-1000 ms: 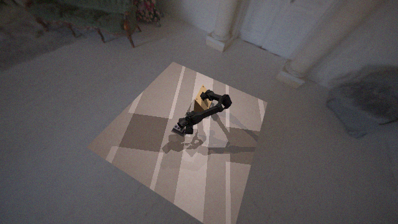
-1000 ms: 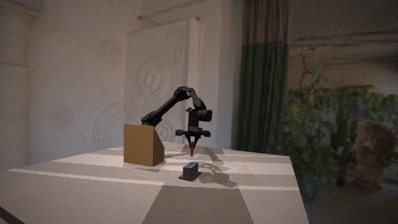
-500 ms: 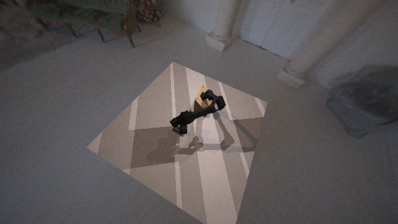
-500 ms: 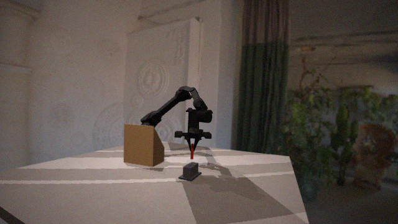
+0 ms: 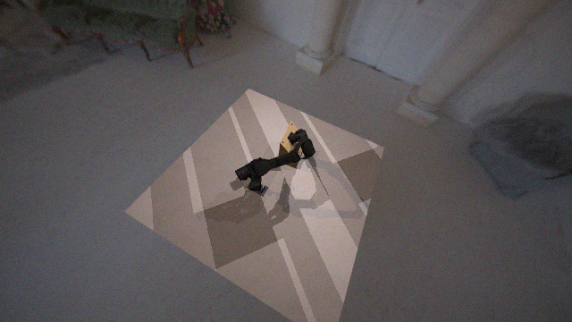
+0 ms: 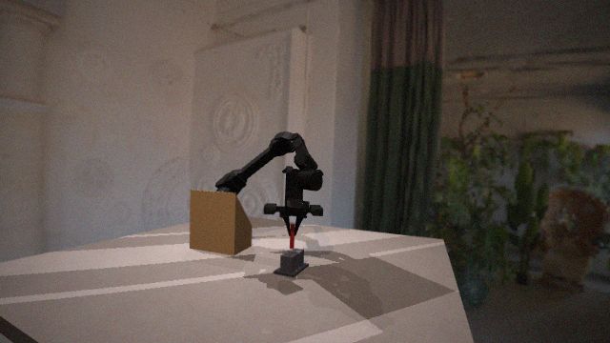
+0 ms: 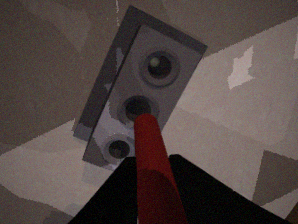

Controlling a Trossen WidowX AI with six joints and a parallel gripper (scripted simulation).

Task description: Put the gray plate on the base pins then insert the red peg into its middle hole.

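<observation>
Now: the red peg right at my gripper tip. Also, from my gripper tip: gray plate 7 cm below, 1 cm ahead; base 10 cm below.
</observation>
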